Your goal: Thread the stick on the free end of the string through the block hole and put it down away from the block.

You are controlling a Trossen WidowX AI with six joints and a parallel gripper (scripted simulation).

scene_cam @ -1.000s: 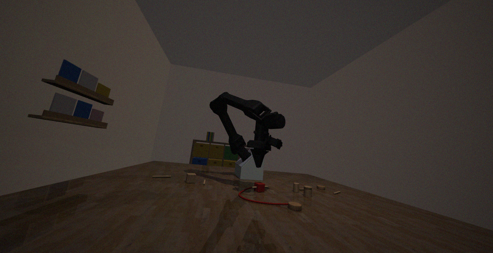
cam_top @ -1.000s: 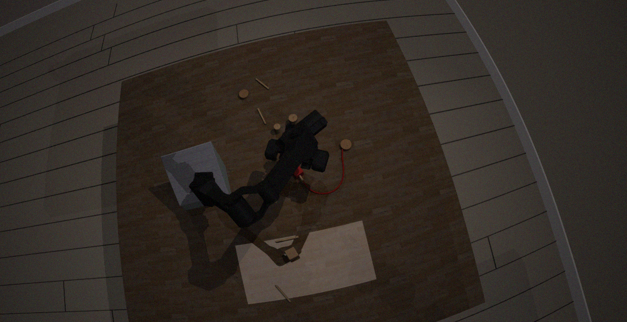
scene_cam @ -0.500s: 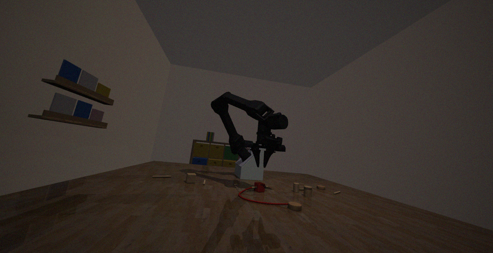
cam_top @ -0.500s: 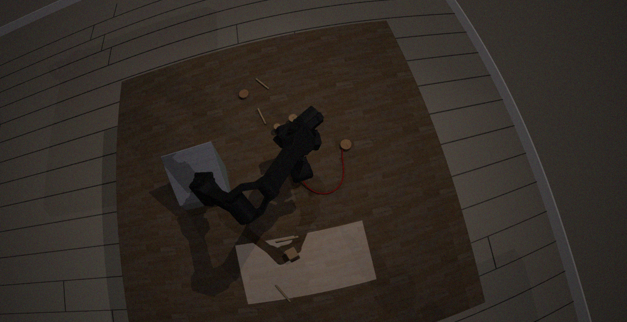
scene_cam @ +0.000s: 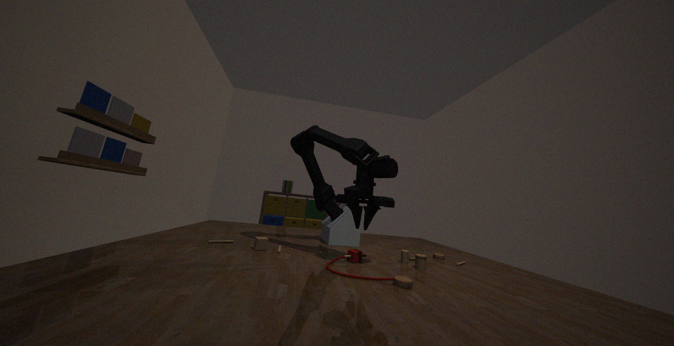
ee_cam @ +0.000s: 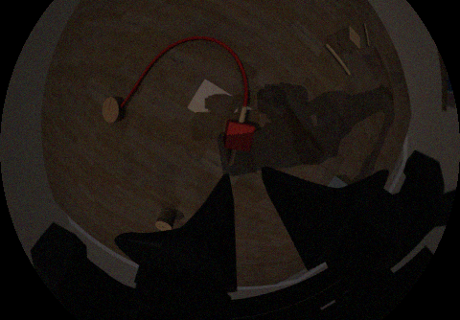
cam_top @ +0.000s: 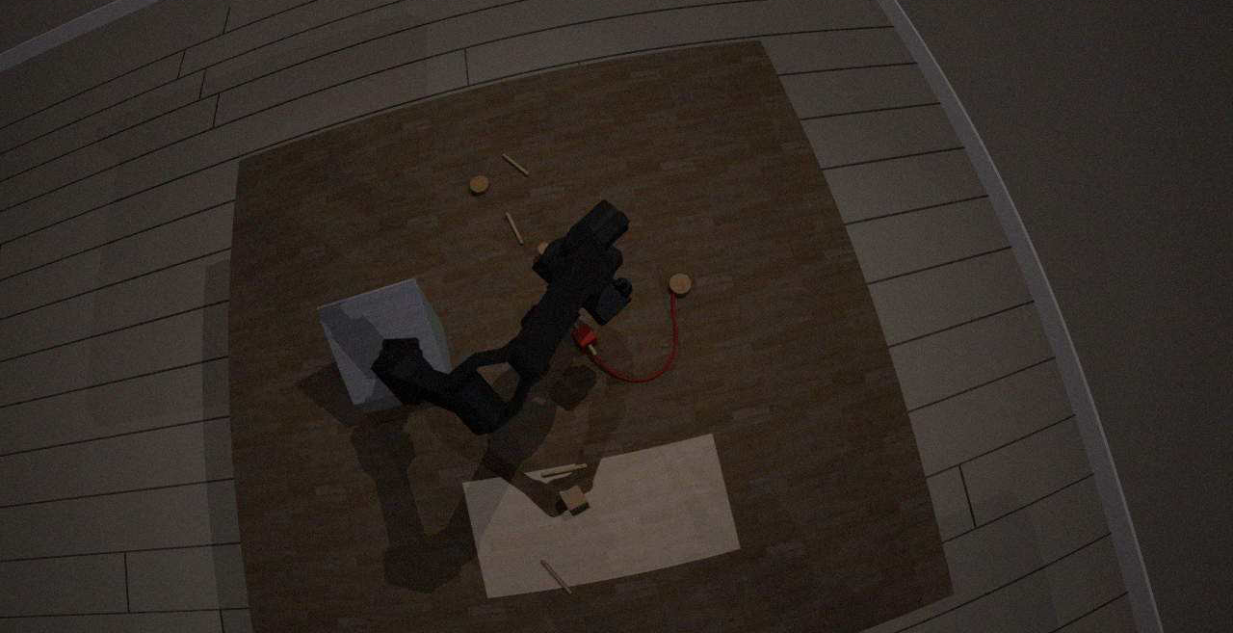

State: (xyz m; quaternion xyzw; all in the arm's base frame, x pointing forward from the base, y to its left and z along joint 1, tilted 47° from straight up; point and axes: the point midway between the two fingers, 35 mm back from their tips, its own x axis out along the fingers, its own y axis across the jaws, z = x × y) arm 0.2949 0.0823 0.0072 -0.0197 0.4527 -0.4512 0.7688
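Now: the red cube 10 mm to the right of my gripper tip and 80 mm below it. From my gripper tip the other things lie so: small wooden block 40 mm behind, 300 mm to the right, 80 mm below.
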